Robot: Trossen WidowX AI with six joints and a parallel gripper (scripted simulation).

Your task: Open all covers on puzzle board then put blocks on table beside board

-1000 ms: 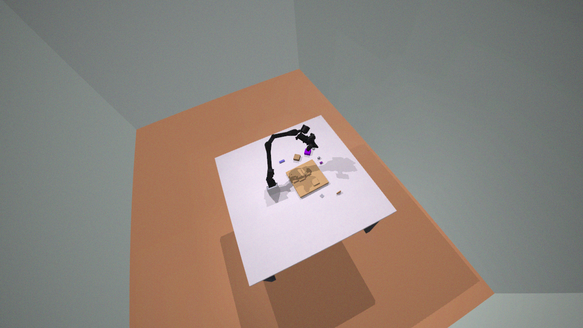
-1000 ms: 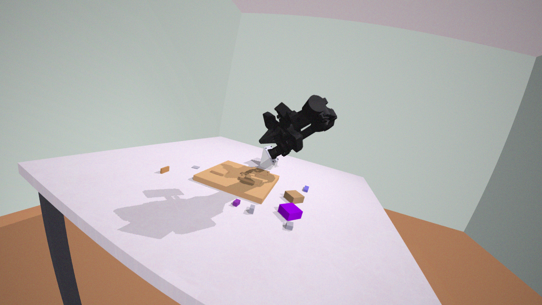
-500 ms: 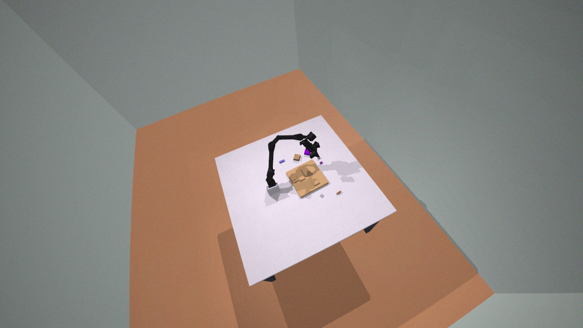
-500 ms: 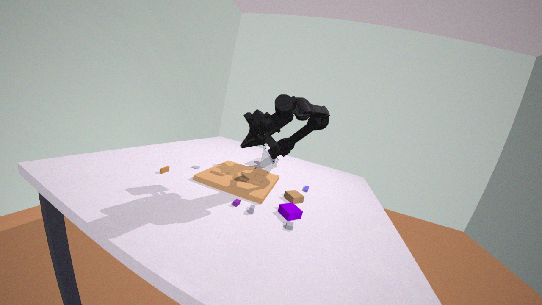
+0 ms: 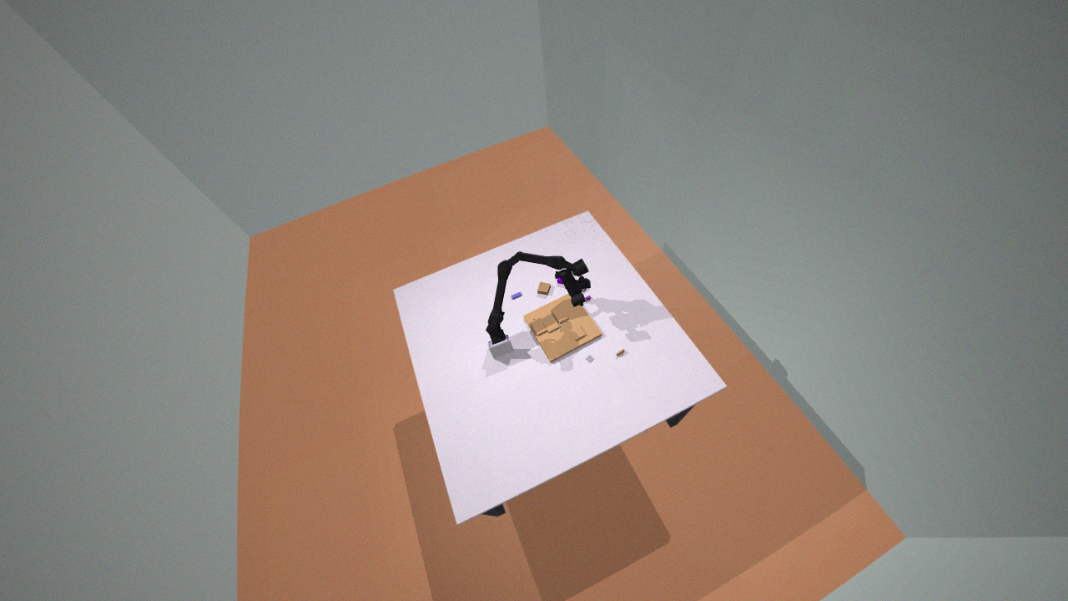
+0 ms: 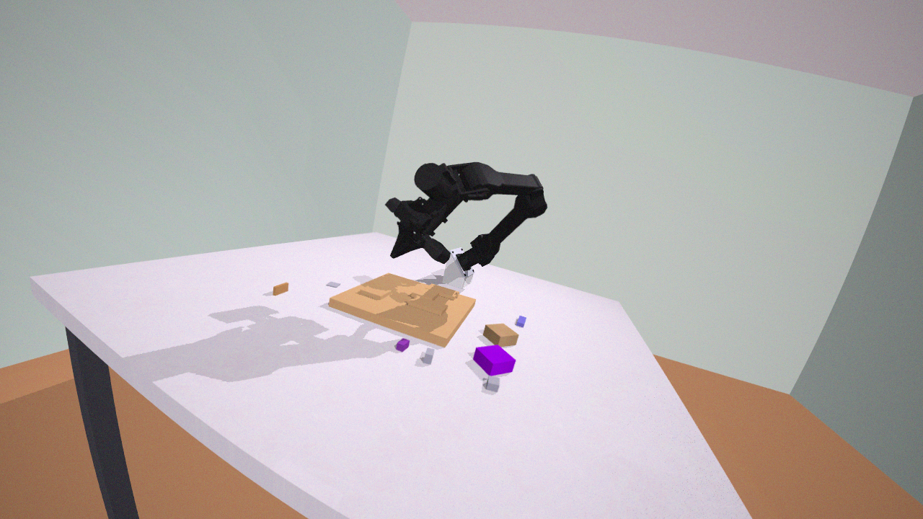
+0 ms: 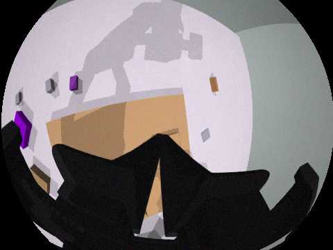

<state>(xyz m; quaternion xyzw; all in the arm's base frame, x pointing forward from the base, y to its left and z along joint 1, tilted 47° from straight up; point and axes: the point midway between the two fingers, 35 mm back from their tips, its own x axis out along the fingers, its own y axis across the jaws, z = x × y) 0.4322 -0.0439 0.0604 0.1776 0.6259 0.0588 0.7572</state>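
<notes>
Right now my gripper tip is 210 mm to the left of the grey tile, 150 mm above it and 50 mm past it. Also, from my gripper tip: large purple block (280 mm to the left, 130 mm below); then small purple cube (140 mm below, 110 mm to the left, 80 mm ahead); then brown box (260 mm to the left, 130 mm below, 120 mm behind).
</notes>
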